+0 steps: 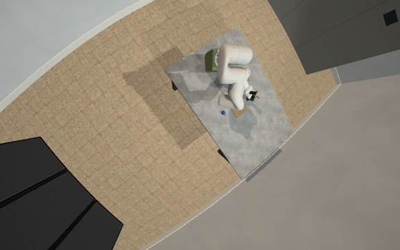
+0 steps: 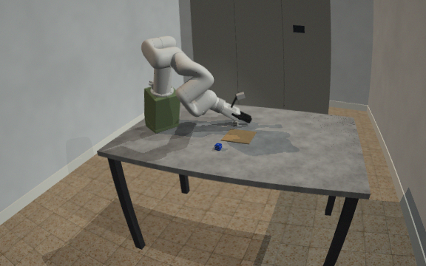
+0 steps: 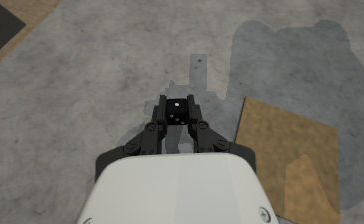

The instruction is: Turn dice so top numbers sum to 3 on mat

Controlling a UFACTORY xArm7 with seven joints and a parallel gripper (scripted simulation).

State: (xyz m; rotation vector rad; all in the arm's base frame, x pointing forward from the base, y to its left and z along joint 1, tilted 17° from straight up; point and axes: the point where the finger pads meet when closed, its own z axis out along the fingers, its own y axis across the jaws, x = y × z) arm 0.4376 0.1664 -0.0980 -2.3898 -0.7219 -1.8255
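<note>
Now: hand 1 cm short of the black die and 1 cm above it. From my hand the other things lie so: tan mat (1 cm ahead, 16 cm to the right, 3 cm below); white die (5 cm behind, 3 cm to the right, 2 cm below); blue die (4 cm behind, 32 cm to the right, 2 cm below).
</note>
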